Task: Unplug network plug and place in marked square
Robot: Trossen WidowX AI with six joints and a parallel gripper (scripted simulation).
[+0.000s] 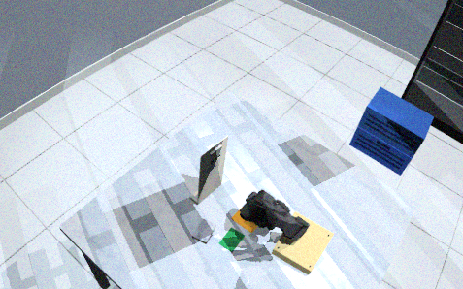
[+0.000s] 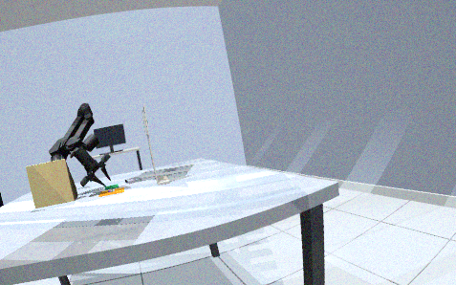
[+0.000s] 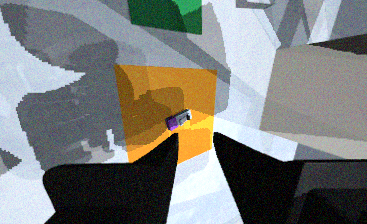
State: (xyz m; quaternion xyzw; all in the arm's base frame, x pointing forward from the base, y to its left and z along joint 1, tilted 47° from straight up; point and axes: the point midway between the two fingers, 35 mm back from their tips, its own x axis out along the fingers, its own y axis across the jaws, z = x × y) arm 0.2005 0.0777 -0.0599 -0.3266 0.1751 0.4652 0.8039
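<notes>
Right now my gripper tip is 1 cm short of the purple network plug, 1 cm to the right of it and 3 cm above it. From my gripper tip the other things lie so: grey plate 12 cm ahead, 20 cm to the left, 3 cm below; upright panel 24 cm ahead, 2 cm to the left, 12 cm above; orange square 1 cm ahead, 4 cm below.
</notes>
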